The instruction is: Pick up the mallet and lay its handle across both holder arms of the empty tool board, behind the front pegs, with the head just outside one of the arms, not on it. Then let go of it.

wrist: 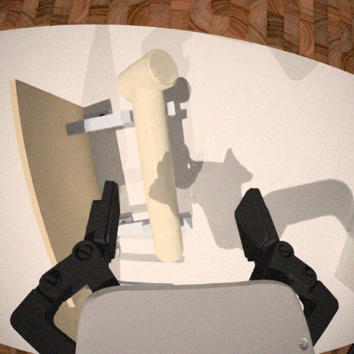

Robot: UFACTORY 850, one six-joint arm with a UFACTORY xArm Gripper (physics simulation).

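Observation:
A pale cream mallet (154,150) lies with its handle across both light grey holder arms, the upper arm (107,122) and the lower arm (136,228). Its head (147,75) is just beyond the upper arm, on the far side. Small front pegs, the upper one (171,108) and the lower one (186,220), show to the right of the handle. The tan tool board (55,150) stands at the left, and the arms come out from it. My gripper (182,197) is wide open and empty, with its fingers apart on either side of the handle and clear of it.
The white round table top (305,135) lies under everything, with its curved edge at the top of the view. Wood flooring (200,17) shows beyond it. Shadows of the mallet and the gripper fall to the right.

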